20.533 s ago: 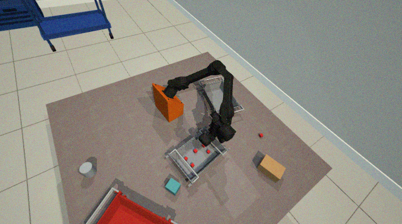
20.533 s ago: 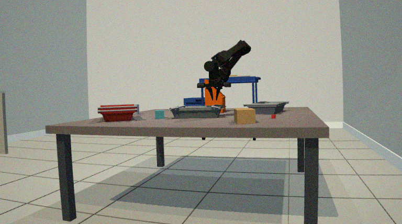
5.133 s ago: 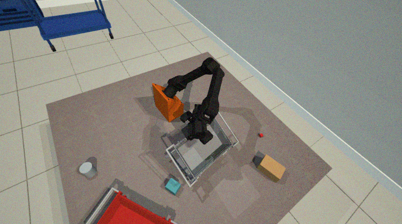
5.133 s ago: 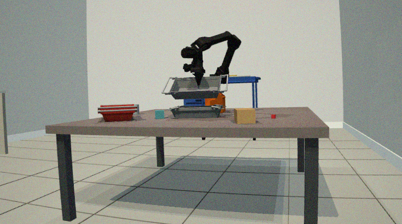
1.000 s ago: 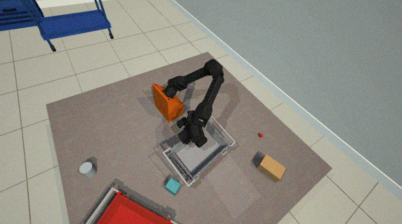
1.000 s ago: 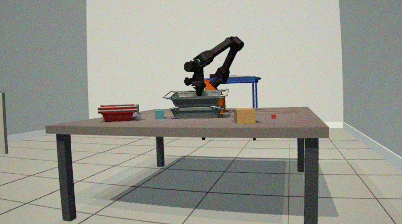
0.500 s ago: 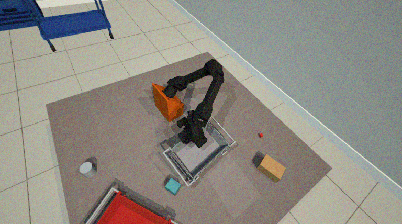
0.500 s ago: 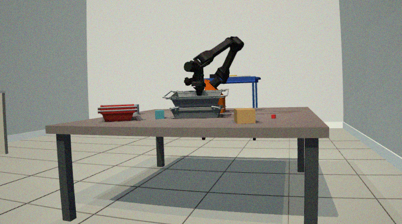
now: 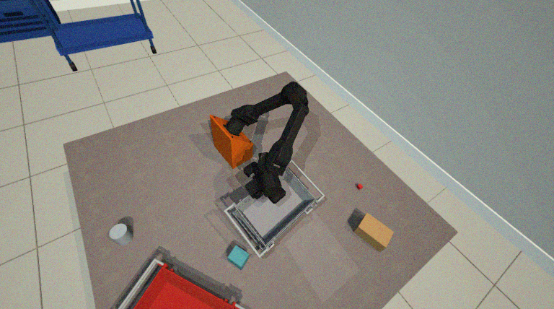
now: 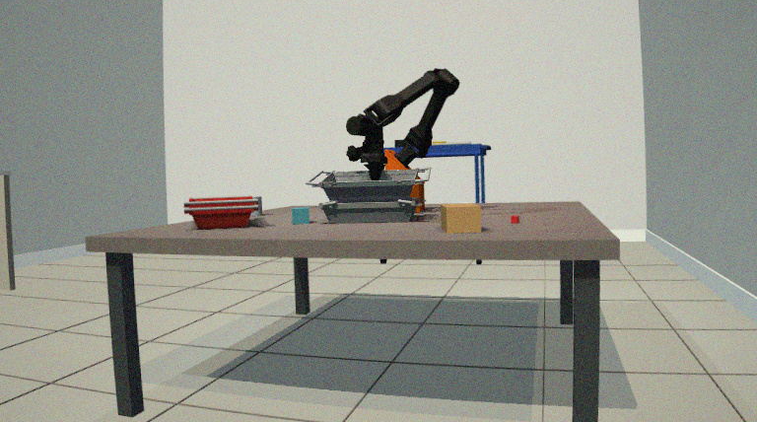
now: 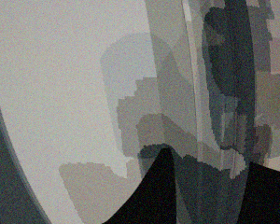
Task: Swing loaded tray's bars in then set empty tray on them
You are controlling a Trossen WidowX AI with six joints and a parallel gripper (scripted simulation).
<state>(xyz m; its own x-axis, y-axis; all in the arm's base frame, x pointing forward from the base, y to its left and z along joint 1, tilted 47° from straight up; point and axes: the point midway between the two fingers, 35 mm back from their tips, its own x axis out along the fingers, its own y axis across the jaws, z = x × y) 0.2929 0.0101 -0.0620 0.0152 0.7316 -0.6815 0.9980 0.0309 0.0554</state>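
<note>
My gripper tip is 8 cm short of the tray and 2 cm below it. The rest, counted from my gripper tip: teal cube (13 cm ahead, 21 cm to the right, 8 cm below); then tan box (39 cm ahead, 28 cm to the left, 7 cm below); then grey cylinder (20 cm behind, 50 cm to the right, 7 cm below).
</note>
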